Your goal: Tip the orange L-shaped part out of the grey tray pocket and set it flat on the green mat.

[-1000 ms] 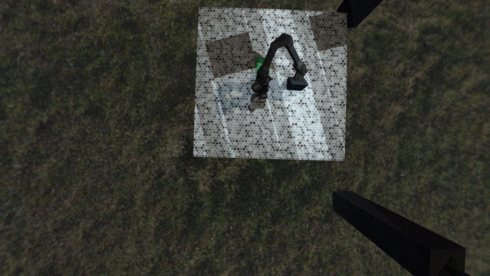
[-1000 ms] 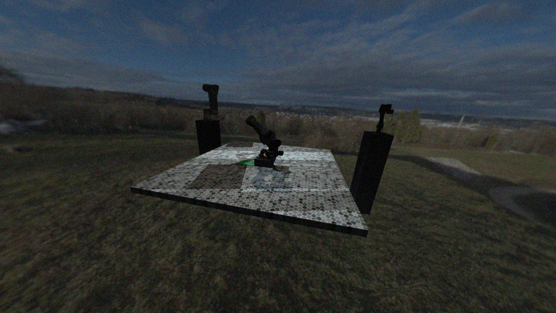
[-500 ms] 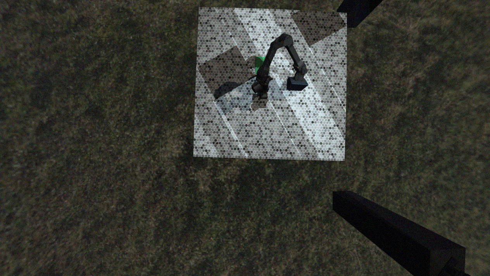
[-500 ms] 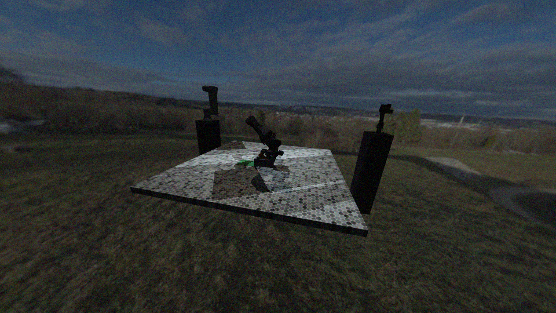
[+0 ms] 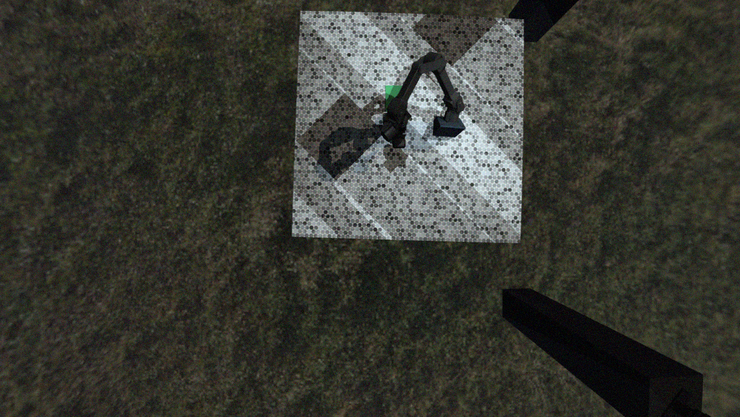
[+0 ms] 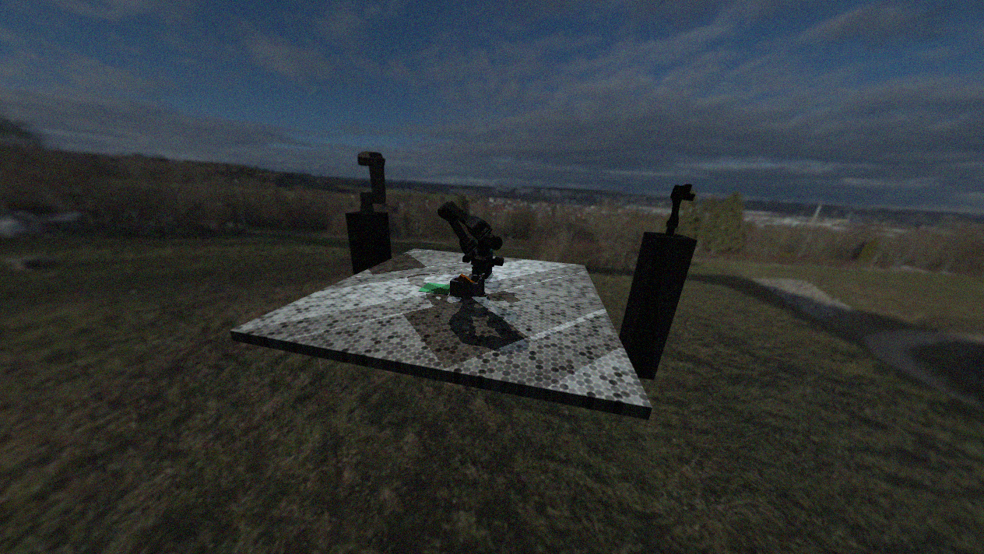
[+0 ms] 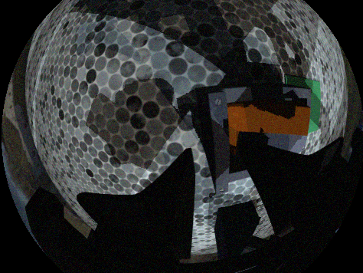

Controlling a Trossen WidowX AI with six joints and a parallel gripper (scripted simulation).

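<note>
My gripper tip is now 10 mm past the orange L-shaped part, 50 mm to the left of it and 40 mm above it. Round my gripper tip: green mat 10 mm behind, 230 mm to the right, 100 mm below.
</note>
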